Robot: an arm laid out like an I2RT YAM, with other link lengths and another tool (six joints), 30 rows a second.
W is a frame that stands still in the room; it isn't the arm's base.
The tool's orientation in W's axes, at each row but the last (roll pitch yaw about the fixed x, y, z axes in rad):
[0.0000 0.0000 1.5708]
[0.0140 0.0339 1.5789]
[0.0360 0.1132 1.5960]
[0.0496 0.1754 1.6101]
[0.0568 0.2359 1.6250]
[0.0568 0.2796 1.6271]
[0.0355 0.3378 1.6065]
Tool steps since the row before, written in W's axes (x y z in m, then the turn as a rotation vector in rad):
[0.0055 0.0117 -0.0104 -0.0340 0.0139 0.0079]
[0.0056 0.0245 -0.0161 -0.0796 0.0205 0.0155]
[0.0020 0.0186 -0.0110 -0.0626 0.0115 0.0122]
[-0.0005 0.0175 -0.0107 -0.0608 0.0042 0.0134]
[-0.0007 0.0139 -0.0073 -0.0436 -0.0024 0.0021]
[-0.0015 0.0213 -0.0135 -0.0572 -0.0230 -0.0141]
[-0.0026 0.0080 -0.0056 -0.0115 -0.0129 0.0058]
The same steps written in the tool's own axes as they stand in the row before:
[0.0117 -0.0055 -0.0104 0.0139 0.0340 0.0079]
[0.0250 -0.0060 -0.0152 0.0206 0.0797 0.0151]
[0.0197 -0.0028 -0.0087 0.0116 0.0627 0.0113]
[0.0191 -0.0006 -0.0075 0.0041 0.0612 0.0113]
[0.0152 -0.0003 -0.0038 -0.0005 0.0437 -0.0004]
[0.0242 -0.0001 -0.0071 -0.0151 0.0572 -0.0223]
[0.0095 0.0022 -0.0027 -0.0137 0.0120 0.0009]

